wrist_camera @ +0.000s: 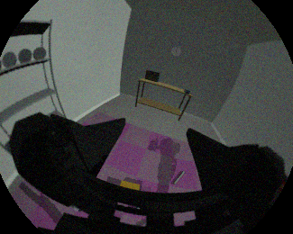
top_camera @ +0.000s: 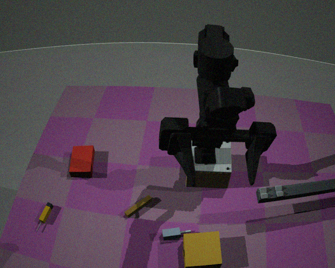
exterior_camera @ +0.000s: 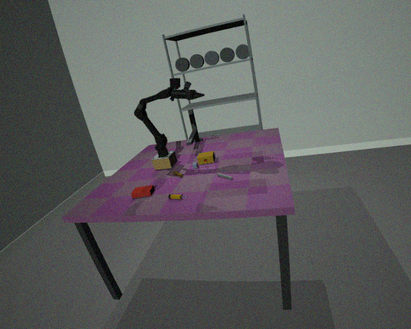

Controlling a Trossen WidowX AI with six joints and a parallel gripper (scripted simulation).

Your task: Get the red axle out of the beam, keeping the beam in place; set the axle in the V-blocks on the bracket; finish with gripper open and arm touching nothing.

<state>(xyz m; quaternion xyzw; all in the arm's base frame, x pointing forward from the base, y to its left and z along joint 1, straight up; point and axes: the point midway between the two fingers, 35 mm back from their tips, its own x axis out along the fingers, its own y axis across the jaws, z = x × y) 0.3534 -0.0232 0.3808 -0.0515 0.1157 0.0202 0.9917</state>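
Now: gripper tip 15 cm past the grey-blue peg, 6 cm to the left of it and 45 cm above it. From my gripper tip the other things lie so: small yellow screwdriver: 18 cm behind, 49 cm to the right, 45 cm below; brown rod: 25 cm behind, 18 cm to the right, 45 cm below; yellow beam: 7 cm behind, 1 cm to the left, 43 cm below.
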